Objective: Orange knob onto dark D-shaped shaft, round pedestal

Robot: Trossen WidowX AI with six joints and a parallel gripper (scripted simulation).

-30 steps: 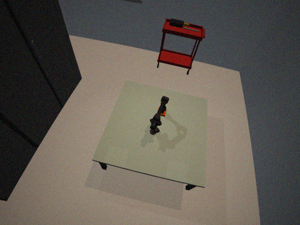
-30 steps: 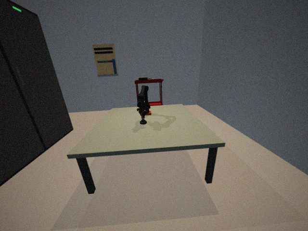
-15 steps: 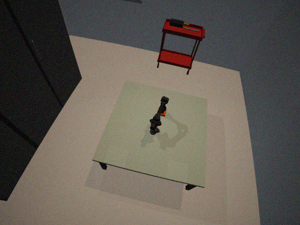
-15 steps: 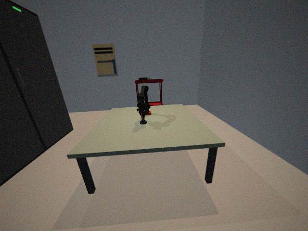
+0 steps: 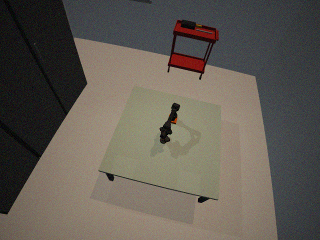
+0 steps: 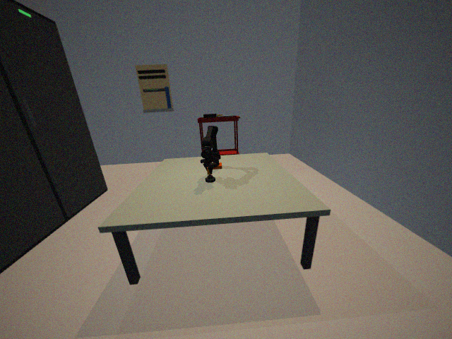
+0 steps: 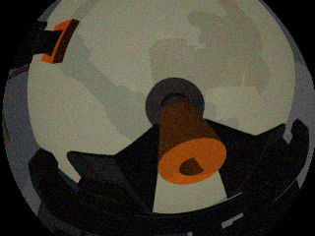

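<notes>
The orange knob lies 20 mm above my gripper tip. Round my gripper tip: round pedestal: 40 mm below.
</notes>
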